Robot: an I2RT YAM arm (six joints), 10 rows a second.
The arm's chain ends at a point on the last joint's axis. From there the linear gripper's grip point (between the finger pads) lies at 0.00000 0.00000 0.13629 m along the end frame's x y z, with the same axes.
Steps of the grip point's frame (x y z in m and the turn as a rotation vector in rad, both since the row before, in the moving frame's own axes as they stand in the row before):
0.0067 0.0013 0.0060 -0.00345 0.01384 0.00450
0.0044 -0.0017 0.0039 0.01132 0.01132 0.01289
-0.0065 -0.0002 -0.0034 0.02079 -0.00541 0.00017
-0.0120 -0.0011 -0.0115 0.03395 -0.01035 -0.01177
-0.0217 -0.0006 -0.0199 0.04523 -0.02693 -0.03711
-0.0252 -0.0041 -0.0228 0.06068 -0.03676 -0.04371
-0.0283 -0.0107 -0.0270 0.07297 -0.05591 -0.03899
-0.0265 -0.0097 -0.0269 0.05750 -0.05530 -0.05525
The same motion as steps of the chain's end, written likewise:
0.0048 0.0008 0.0060 -0.00345 0.01384 0.00450
0.0028 -0.0002 0.0039 0.01132 0.01132 0.01289
-0.0058 0.0026 -0.0034 0.02079 -0.00541 0.00017
-0.0106 0.0035 -0.0114 0.03395 -0.01035 -0.01177
-0.0179 0.0055 -0.0197 0.04523 -0.02693 -0.03711
-0.0200 0.0041 -0.0225 0.06068 -0.03676 -0.04371
-0.0205 -0.0009 -0.0264 0.07297 -0.05591 -0.03899
-0.0188 -0.0021 -0.0265 0.05750 -0.05530 -0.05525

